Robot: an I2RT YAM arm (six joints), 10 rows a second.
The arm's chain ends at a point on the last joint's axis. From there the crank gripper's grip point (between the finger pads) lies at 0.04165 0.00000 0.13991 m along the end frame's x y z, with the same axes.
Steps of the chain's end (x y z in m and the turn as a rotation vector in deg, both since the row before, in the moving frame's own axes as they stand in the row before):
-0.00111, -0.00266, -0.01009, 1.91, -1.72, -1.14
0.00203, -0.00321, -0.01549, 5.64, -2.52, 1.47
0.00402, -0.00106, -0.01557, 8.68, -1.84, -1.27
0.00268, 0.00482, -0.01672, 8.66, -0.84, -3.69
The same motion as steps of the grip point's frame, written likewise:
-0.00538, -0.00813, -0.00899, 1.91, -1.72, -1.14
-0.00399, -0.01606, -0.01442, 5.64, -2.52, 1.47
-0.00072, -0.02314, -0.01598, 8.68, -1.84, -1.27
-0.00013, -0.01888, -0.01792, 8.66, -0.84, -3.69

